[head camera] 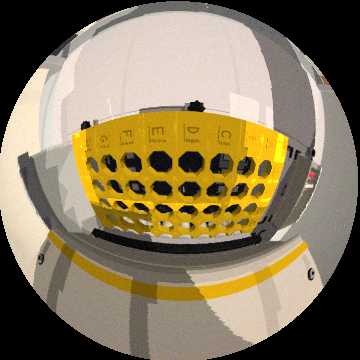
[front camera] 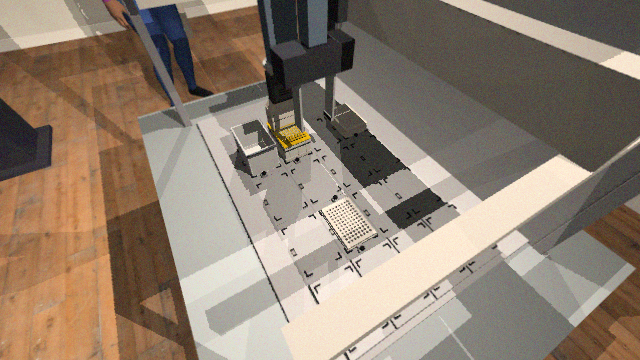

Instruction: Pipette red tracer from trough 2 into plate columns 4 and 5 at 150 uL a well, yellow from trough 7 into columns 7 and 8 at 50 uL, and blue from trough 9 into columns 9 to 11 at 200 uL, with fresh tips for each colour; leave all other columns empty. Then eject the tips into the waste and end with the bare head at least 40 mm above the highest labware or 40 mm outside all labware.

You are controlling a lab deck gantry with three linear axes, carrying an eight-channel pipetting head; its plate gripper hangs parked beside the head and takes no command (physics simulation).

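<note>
The pipetting head (front camera: 281, 111) is low over the yellow tip rack (front camera: 295, 138) (head camera: 175, 129). In the head view, rows of dark, empty-looking holes show, with pale spots in the row nearest the head; the nozzle ends are hidden, so contact with tips cannot be told. My parked plate gripper (front camera: 315, 123) hangs beside the head, its two fingers apart and empty, between rack and trough block. The trough block (front camera: 349, 120) (head camera: 311, 181) stands to the right; a red patch shows at the head view's edge. The white well plate (front camera: 348, 221) lies nearer the front; its well contents cannot be read.
The open-topped waste bin (front camera: 263, 163) stands close left of the tip rack. A pale beam (front camera: 435, 250) crosses the front of the deck, and a dark grey wall (front camera: 480, 85) runs along the right. A person (front camera: 172, 50) stands behind the deck's back left edge.
</note>
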